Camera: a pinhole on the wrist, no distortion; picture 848 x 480 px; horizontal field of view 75.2 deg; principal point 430.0 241.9 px. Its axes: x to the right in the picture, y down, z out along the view. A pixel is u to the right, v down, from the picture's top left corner.
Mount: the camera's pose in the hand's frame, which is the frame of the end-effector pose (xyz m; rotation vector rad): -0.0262 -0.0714 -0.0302 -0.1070 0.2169 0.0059
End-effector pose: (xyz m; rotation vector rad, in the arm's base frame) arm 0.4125 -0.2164 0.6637 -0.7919 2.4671 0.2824
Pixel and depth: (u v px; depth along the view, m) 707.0 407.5 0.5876
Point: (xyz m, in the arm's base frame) 0.2427 -0.1096 0.0759
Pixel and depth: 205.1 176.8 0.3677
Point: 0.6740 -0.1061 0.4069
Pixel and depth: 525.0 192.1 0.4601
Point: 0.5168 -0.2009 0.2409
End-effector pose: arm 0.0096 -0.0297 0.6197 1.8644 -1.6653 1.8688
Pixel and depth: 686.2 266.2 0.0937
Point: 0.0725 -0.0609 0.6678
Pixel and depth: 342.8 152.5 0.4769
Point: 0.3937 -0.2879 0.5539
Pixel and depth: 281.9 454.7 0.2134
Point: 0.1258 -0.1381 0.5200
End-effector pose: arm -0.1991 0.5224 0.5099 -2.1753 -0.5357 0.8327
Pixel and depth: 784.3 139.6 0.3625
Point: -0.2091 0.8887 0.3303
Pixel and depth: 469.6 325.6 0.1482
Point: -0.2685 0.6060 0.4721
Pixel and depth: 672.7 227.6 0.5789
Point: -0.2937 0.9772 0.1430
